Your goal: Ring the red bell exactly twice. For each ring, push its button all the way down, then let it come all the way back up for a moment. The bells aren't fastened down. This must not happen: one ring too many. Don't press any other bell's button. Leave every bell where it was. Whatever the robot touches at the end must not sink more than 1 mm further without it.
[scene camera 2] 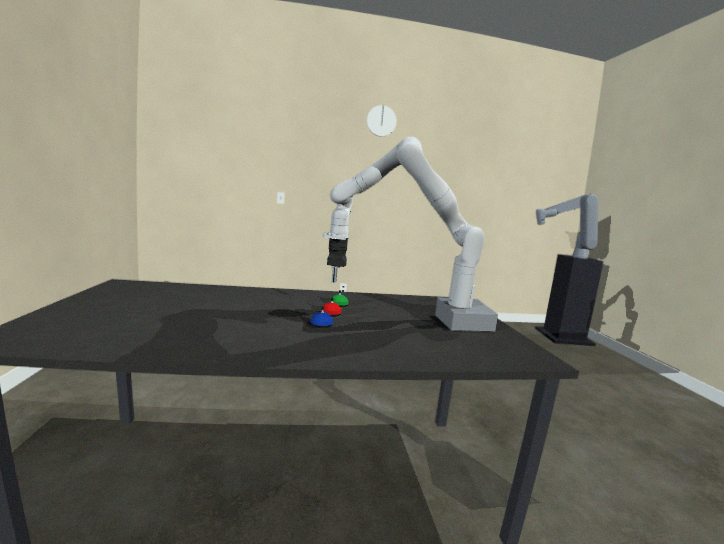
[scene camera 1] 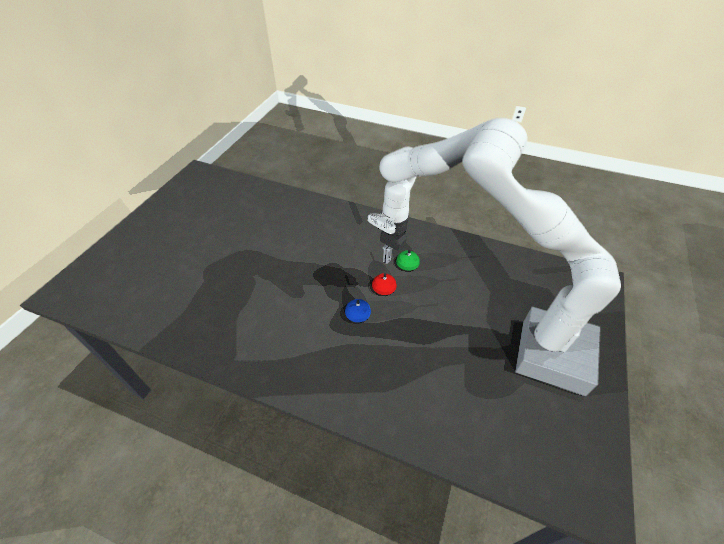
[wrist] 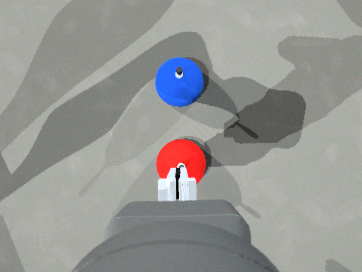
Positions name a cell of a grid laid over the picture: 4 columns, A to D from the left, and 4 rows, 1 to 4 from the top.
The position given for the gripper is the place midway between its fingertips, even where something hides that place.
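A blue bell (wrist: B2) is in view, and so is a red bell (wrist: B3). The gripper (wrist: B3) is in view with them.
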